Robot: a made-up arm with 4 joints.
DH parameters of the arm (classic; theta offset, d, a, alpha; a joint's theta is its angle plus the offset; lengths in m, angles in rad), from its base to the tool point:
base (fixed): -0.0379 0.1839 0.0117 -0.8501
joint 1: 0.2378 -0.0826 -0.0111 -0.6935
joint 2: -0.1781 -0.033 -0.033 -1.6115
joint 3: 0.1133 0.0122 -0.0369 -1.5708
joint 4: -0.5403 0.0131 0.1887 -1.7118
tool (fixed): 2.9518 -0.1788 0 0
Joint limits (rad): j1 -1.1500..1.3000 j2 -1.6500..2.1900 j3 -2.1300..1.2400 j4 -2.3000..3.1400
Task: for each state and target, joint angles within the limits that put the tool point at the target. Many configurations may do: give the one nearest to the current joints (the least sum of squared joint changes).
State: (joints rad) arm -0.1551 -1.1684 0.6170 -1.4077
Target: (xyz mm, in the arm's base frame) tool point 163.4 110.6 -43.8
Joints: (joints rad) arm -0.2667 -1.3357 1.0341 -1.2739
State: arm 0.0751 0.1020 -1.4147 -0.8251
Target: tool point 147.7 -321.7 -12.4
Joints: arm 0.6440 -0.3636 -1.7255 -1.5167
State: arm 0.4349 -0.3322 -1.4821 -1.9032
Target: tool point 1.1 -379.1 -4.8
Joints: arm 0.4624 -0.5376 -1.1859 -1.5724
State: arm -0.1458 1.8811 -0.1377 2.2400
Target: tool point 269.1 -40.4 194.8
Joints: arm 0.2187 1.6835 0.1298 3.0919
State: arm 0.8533 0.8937 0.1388 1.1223
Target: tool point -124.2 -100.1 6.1
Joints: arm 1.3000 1.3712 -0.4245 1.3513
